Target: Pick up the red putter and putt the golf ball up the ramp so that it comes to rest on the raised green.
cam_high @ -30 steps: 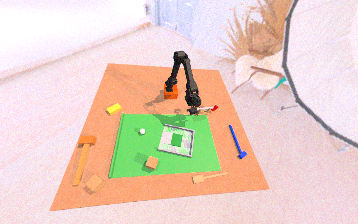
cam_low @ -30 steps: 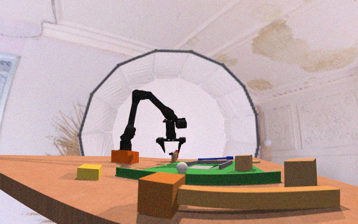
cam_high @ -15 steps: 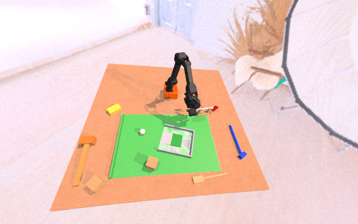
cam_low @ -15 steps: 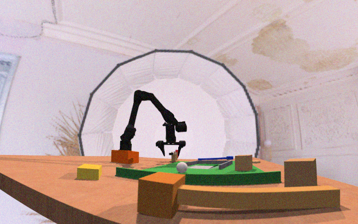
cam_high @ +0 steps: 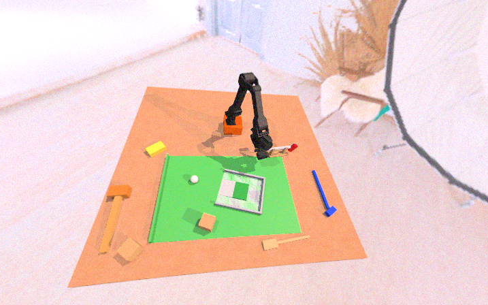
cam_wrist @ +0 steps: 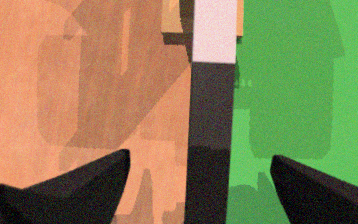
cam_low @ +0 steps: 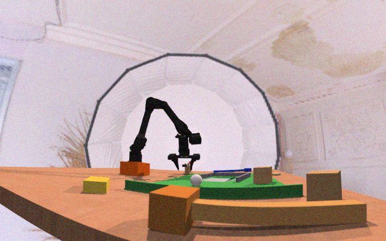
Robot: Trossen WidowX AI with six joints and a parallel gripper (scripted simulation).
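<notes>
The red putter lies 120 mm to the left of my gripper tip and 30 mm above it. From my gripper tip the other things lie so: blue putter 320 mm ahead, 310 mm to the left, 20 mm below; white golf ball 420 mm to the right, 120 mm ahead, 10 mm below; wooden stand 130 mm to the left.
</notes>
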